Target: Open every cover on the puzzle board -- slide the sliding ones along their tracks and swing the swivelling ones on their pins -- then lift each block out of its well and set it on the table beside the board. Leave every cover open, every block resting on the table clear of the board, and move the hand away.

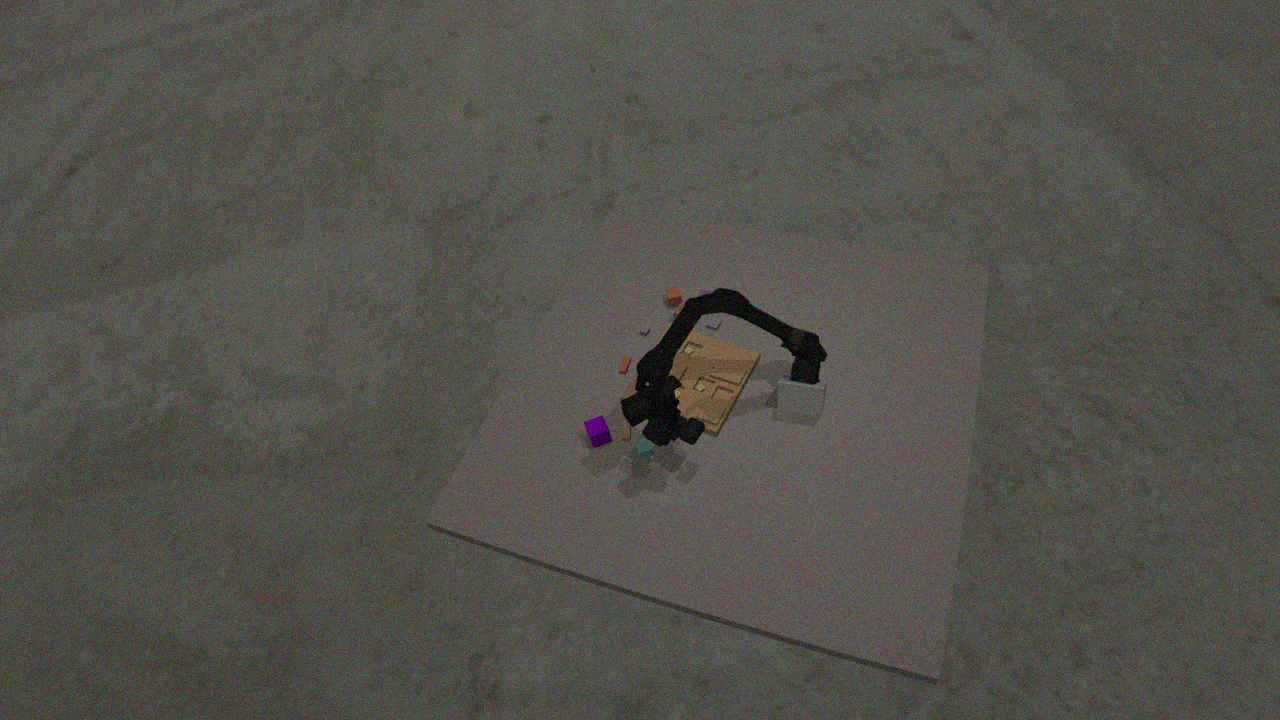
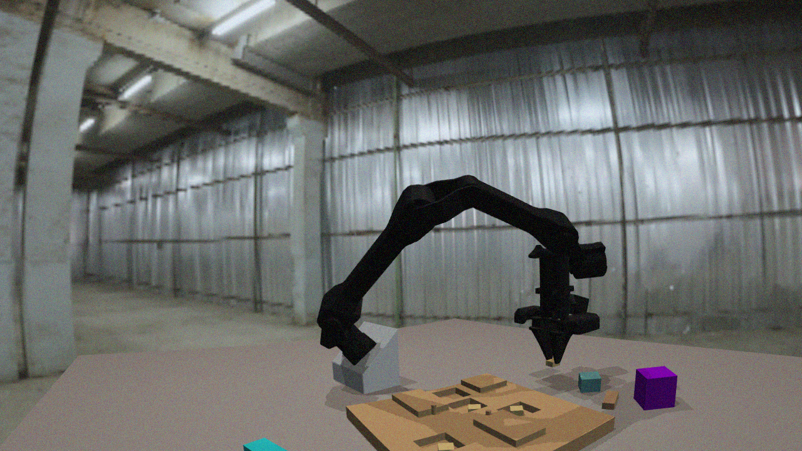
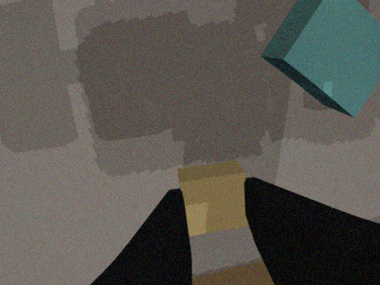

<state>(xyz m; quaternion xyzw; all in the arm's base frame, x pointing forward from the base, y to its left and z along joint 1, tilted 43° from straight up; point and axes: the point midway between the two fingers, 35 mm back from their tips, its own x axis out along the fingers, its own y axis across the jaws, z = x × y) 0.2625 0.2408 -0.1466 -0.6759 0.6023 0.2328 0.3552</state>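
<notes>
Right now my gripper tip is 70 mm short of the light blue block, 40 mm above it and 30 mm to the right of it. Round my gripper tip: brown block: 430 mm to the right, 150 mm ahead, 20 mm below; then purple cube: 200 mm ahead, 40 mm to the left, 20 mm below; then orange piece: 140 mm ahead, 40 mm below.
</notes>
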